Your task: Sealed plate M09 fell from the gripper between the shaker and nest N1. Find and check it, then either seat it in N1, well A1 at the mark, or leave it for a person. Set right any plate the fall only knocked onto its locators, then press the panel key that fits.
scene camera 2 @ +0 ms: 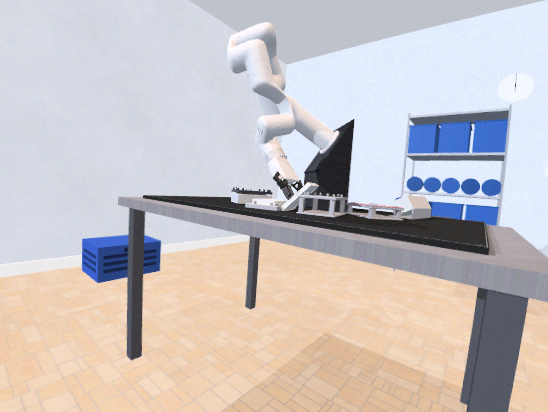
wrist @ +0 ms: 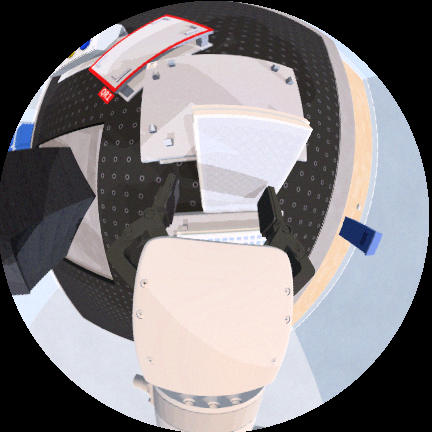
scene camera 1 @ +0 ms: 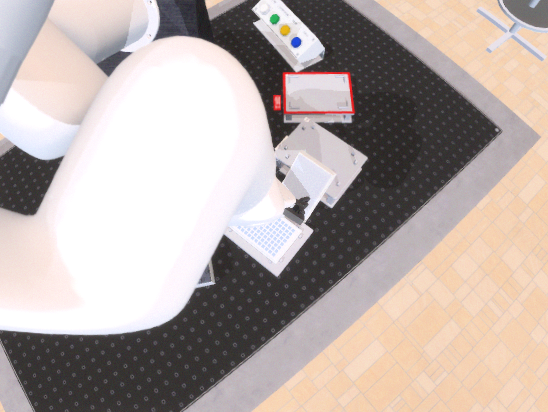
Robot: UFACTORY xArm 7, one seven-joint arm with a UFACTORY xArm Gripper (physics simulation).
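Note:
A pale sealed plate lies tilted, its raised end over the edge of a raised platform with locator pins and its low end beside the low base. In the wrist view it is turned askew to my gripper, which is open around its lower part. The right finger overlaps its right edge; contact is unclear. A gap shows at the left finger. A plate with blue wells rests on the low base, partly hidden. No M09 mark is readable.
The red-edged QR1 stand is beyond the platform. The key panel has white, green, yellow and blue keys. A dark-topped unit and the arm's black pedestal stand nearby.

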